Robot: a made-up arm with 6 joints. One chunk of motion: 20 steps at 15 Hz.
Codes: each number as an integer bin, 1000 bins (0 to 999) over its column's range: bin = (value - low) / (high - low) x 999, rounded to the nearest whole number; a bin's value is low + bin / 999 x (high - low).
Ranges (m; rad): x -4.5..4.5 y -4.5..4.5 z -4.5..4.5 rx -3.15..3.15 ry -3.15..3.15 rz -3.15..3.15
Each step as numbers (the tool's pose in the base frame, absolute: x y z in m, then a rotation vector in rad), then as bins.
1 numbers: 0.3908 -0.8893 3.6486 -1.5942 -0.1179 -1.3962
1 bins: 543 401 904 247 481 278
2 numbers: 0.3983 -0.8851 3.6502 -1.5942 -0.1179 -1.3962
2 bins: 544 401 905 247 481 278
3 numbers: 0.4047 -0.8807 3.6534 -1.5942 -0.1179 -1.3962
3 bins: 544 402 905 247 481 278
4 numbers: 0.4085 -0.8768 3.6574 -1.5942 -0.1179 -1.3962
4 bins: 545 402 905 247 481 278
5 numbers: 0.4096 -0.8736 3.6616 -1.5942 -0.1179 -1.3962
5 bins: 545 403 906 247 481 278
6 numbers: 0.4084 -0.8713 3.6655 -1.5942 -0.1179 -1.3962
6 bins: 545 403 906 247 481 278
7 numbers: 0.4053 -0.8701 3.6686 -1.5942 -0.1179 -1.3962
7 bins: 544 403 907 247 481 278
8 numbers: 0.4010 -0.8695 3.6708 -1.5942 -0.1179 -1.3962
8 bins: 544 403 907 247 481 278
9 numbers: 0.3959 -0.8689 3.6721 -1.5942 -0.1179 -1.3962
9 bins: 543 403 907 247 481 278
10 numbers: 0.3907 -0.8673 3.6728 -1.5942 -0.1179 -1.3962
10 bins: 543 403 907 247 481 278
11 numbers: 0.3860 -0.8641 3.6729 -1.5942 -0.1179 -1.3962
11 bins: 542 404 907 247 481 278
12 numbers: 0.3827 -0.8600 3.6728 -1.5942 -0.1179 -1.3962
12 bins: 542 404 907 247 481 278
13 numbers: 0.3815 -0.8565 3.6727 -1.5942 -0.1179 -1.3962
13 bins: 542 404 907 247 481 278
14 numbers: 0.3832 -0.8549 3.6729 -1.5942 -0.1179 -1.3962
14 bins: 542 405 907 247 481 278
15 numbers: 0.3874 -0.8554 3.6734 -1.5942 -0.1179 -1.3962
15 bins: 543 405 907 247 481 278
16 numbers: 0.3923 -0.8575 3.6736 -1.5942 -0.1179 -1.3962
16 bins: 543 404 907 247 481 278
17 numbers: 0.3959 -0.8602 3.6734 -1.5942 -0.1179 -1.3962
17 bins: 543 404 907 247 481 278
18 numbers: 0.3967 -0.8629 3.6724 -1.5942 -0.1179 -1.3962
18 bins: 544 404 907 247 481 278
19 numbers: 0.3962 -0.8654 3.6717 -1.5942 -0.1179 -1.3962
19 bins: 543 403 907 247 481 278
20 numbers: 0.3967 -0.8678 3.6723 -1.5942 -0.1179 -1.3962
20 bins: 544 403 907 247 481 278
